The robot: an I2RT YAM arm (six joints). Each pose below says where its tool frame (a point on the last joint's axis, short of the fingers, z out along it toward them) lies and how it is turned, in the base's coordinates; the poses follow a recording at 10 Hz.
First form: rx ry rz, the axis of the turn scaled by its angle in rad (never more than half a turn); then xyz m.
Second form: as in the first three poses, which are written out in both.
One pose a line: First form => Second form
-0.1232, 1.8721, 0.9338, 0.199, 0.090, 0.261 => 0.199, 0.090, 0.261, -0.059, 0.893, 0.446, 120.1
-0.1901, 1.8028, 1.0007, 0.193, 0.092, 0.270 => 0.193, 0.092, 0.270, -0.092, 0.871, 0.483, 118.6
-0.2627, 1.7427, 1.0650, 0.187, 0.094, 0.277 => 0.187, 0.094, 0.277, -0.128, 0.846, 0.517, 118.0
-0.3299, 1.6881, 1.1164, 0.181, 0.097, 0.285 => 0.181, 0.097, 0.285, -0.161, 0.823, 0.544, 117.5
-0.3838, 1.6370, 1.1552, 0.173, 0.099, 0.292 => 0.173, 0.099, 0.292, -0.188, 0.802, 0.566, 116.9
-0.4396, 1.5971, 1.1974, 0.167, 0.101, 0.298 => 0.167, 0.101, 0.298, -0.215, 0.781, 0.586, 117.1
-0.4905, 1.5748, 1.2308, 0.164, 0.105, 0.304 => 0.164, 0.105, 0.304, -0.238, 0.765, 0.598, 117.9
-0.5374, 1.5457, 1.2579, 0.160, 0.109, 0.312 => 0.160, 0.109, 0.312, -0.260, 0.749, 0.609, 118.3
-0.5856, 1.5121, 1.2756, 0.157, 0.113, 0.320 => 0.157, 0.113, 0.320, -0.284, 0.733, 0.618, 118.2
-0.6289, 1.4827, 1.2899, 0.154, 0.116, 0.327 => 0.154, 0.116, 0.327, -0.305, 0.719, 0.625, 118.2
